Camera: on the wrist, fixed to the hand. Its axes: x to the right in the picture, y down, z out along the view.
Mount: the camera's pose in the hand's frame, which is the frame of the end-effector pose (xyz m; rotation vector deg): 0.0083 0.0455 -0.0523 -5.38 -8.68 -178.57
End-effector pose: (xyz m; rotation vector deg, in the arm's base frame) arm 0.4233 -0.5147 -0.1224 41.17 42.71 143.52
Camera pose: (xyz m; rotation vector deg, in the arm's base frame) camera 0.3752 -0.5647 -0.1301 -26.84 26.30 -24.58
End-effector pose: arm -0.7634 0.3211 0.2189 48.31 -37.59 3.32
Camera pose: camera -0.7434 0.3872 0.2290 51.40 62.66 -156.47
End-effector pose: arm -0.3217 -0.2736 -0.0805 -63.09 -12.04 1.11
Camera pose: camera -0.3002 -0.2981 -0.1422 -12.45 101.27 147.88
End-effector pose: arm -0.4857 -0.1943 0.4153 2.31 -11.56 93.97
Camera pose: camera -0.5265 -0.1810 0.3602 13.22 -4.77 -84.82
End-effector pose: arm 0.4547 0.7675 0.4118 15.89 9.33 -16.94
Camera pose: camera 0.4704 0.8224 0.3717 19.28 -15.86 163.32
